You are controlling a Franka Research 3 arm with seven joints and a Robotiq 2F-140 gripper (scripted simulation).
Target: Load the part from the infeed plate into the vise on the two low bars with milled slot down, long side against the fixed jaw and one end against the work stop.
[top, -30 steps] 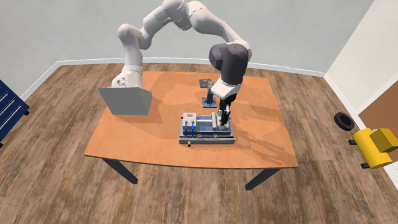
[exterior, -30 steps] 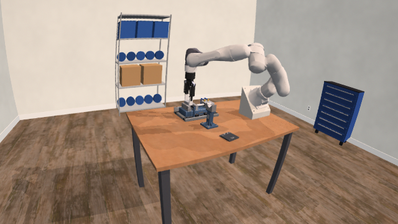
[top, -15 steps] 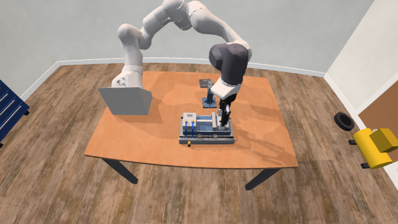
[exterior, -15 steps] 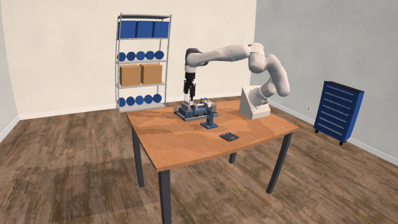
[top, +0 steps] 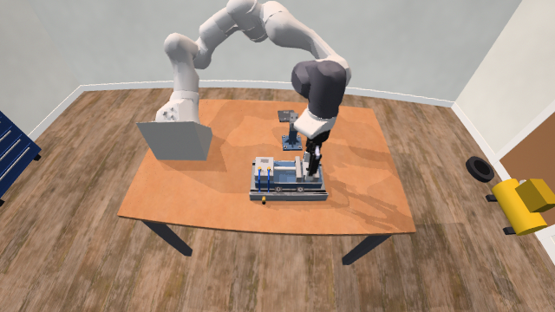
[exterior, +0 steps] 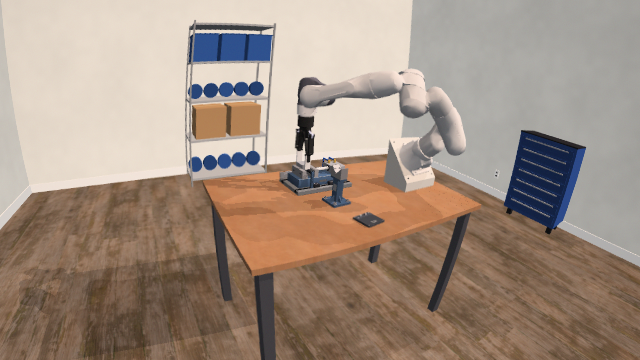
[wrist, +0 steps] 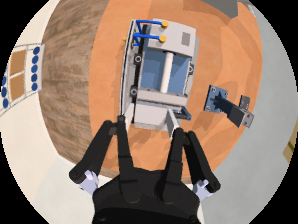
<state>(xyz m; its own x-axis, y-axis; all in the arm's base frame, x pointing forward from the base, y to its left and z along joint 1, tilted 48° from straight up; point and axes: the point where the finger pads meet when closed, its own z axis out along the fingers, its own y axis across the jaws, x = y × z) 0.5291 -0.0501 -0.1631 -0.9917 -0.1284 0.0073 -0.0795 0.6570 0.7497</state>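
Now: hand 30 mm above the part. From my hand the other things lie so: fixed jaw: 40 mm below, 30 mm ahead, 20 mm to the left; then air cylinder: 170 mm behind, 40 mm below, 10 mm to the left; then vise: 80 mm below, 70 mm behind, 10 mm to the left.
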